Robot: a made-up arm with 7 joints. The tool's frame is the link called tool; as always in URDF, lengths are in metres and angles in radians. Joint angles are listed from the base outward. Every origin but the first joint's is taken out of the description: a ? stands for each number. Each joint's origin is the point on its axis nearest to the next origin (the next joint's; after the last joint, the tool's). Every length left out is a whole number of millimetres.
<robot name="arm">
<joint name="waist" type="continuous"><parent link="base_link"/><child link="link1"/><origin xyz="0 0 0.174" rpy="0 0 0"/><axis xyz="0 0 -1"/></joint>
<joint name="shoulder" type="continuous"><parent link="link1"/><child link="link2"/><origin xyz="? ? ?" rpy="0 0 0"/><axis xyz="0 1 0"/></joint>
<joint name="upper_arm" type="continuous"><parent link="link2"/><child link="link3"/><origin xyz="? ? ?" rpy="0 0 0"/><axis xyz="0 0 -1"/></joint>
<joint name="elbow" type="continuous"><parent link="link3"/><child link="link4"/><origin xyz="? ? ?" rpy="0 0 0"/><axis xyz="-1 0 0"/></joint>
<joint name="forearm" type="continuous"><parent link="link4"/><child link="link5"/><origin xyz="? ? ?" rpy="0 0 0"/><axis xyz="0 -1 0"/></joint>
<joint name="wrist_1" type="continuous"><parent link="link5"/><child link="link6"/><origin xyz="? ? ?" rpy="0 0 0"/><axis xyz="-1 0 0"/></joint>
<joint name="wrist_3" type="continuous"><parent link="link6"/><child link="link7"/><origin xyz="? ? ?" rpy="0 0 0"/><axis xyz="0 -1 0"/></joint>
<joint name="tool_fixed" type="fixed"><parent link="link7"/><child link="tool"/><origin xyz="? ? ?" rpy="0 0 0"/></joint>
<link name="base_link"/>
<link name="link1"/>
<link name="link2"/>
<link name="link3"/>
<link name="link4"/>
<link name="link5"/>
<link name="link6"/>
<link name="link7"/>
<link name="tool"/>
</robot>
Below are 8 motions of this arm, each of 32 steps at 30 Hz.
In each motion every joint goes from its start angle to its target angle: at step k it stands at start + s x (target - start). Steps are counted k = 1, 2, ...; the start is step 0. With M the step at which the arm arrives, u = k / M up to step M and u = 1 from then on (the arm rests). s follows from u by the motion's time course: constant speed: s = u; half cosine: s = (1 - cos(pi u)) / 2; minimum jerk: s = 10 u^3 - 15 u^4 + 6 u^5.
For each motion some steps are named. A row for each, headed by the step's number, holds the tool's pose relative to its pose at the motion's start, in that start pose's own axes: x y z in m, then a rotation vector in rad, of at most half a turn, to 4 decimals.
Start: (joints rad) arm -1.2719 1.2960 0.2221 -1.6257 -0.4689 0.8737 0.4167
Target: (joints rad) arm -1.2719 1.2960 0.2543 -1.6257 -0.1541 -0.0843 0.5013
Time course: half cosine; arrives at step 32
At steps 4, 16, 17, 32:
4: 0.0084 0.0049 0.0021 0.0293 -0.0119 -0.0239
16: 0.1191 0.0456 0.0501 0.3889 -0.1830 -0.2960
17: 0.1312 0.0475 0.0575 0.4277 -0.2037 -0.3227
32: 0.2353 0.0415 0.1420 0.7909 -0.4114 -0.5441

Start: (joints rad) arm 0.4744 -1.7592 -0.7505 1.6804 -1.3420 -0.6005 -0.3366
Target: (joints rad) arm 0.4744 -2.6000 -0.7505 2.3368 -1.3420 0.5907 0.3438
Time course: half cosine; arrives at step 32
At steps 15, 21, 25, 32:
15: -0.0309 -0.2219 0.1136 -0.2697 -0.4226 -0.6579
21: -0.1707 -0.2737 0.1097 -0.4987 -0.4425 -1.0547
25: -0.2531 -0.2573 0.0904 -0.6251 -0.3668 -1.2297
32: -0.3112 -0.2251 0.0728 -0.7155 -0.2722 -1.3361

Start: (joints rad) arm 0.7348 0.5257 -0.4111 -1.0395 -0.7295 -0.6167 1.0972
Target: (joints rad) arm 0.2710 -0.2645 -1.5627 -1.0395 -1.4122 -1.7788 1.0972
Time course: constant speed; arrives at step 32
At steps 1, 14, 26, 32:
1: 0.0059 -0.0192 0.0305 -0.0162 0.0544 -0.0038
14: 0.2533 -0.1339 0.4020 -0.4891 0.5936 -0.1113
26: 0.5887 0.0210 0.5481 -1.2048 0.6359 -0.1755
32: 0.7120 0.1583 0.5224 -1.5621 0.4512 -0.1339

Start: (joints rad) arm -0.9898 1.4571 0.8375 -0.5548 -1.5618 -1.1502 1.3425
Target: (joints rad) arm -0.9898 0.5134 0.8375 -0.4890 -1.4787 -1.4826 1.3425
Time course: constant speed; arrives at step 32
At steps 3, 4, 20, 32:
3: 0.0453 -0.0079 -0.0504 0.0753 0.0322 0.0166
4: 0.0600 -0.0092 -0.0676 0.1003 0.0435 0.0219
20: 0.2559 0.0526 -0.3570 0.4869 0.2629 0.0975
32: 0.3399 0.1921 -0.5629 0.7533 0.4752 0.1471

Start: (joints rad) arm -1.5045 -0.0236 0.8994 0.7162 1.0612 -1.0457 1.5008
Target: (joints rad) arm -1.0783 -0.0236 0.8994 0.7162 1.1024 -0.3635 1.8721
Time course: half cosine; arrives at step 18
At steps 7, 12, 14, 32:
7: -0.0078 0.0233 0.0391 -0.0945 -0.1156 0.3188
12: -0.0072 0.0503 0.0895 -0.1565 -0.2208 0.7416
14: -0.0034 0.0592 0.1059 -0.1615 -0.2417 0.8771
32: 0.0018 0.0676 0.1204 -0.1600 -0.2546 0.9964

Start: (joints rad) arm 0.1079 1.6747 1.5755 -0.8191 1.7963 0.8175 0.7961
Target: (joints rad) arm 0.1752 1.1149 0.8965 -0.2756 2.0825 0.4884 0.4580
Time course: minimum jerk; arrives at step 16
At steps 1, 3, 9, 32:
1: -0.0007 0.0002 -0.0001 0.0013 0.0013 -0.0010
3: -0.0159 0.0056 -0.0024 0.0291 0.0290 -0.0223
9: -0.1501 0.0738 0.0209 0.3651 0.3230 -0.3812
32: -0.1662 0.0943 0.0647 0.5804 0.4326 -0.7128

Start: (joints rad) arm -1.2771 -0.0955 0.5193 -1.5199 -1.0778 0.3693 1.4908
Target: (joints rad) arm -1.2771 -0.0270 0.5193 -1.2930 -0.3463 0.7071 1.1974
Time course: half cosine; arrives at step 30
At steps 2, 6, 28, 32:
2: 0.0005 -0.0008 -0.0052 -0.0059 -0.0032 0.0040
6: 0.0053 -0.0080 -0.0451 -0.0522 -0.0272 0.0351
28: 0.1689 -0.2114 -0.3690 -0.6418 -0.2260 0.3393
32: 0.1721 -0.2148 -0.3714 -0.6500 -0.2280 0.3424

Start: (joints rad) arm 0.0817 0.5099 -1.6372 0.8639 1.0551 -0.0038 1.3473
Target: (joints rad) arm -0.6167 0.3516 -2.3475 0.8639 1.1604 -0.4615 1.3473
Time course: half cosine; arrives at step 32
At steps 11, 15, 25, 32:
11: 0.0075 0.1123 -0.0961 0.2599 -0.2235 -0.3187
15: 0.0426 0.2038 -0.1439 0.4507 -0.3719 -0.5484
25: 0.2056 0.4065 -0.1700 0.9223 -0.6955 -1.0862
32: 0.2612 0.4480 -0.1565 1.0521 -0.7761 -1.2242

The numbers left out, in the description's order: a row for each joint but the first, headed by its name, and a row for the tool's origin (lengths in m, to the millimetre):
shoulder: 0.034 0.132 0
upper_arm: -0.256 0 -0.001
elbow: -0.249 -0.338 0
forearm: 0 0.088 -0.057
wrist_1: 0.091 0 -0.381
wrist_3: 0 0.069 -0.371
tool: 0.238 0 0.074

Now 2 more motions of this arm.
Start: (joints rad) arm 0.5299 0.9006 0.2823 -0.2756 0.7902 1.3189 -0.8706
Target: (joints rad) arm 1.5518 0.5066 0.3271 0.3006 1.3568 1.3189 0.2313
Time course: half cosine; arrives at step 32
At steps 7, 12, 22, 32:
7: -0.0191 -0.0276 0.0133 0.0624 -0.0788 -0.1022
12: -0.0705 -0.0889 0.0289 0.1125 -0.2102 -0.3040
22: -0.2901 -0.2271 0.0722 -0.0976 -0.4972 -0.7950
32: -0.4159 -0.2554 0.1198 -0.3523 -0.6171 -0.9522

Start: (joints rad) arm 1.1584 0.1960 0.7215 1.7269 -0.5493 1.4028 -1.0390
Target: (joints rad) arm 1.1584 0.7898 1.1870 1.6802 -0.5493 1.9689 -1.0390
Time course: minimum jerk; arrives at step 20
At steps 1, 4, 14, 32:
1: 0.0005 -0.0006 -0.0007 -0.0011 -0.0002 -0.0009
4: 0.0251 -0.0299 -0.0330 -0.0544 -0.0108 -0.0440
14: 0.2468 -0.5510 -0.3039 -0.7766 -0.1409 -0.6554
32: 0.2590 -0.6667 -0.3220 -0.9274 -0.1637 -0.7836

